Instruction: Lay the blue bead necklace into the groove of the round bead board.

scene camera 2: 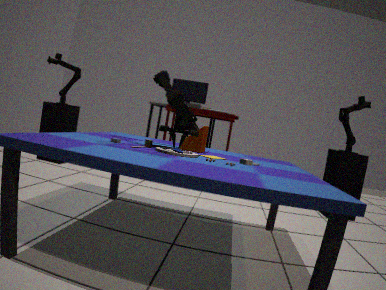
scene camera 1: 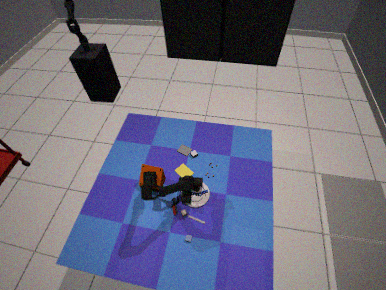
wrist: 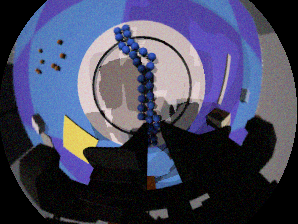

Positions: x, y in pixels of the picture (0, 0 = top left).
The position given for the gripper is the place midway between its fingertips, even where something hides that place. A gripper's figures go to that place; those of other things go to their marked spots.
The gripper (wrist: 153, 124): 0.10 m from the lens. A yellow card (wrist: 75, 139): 0.21 m from the lens.
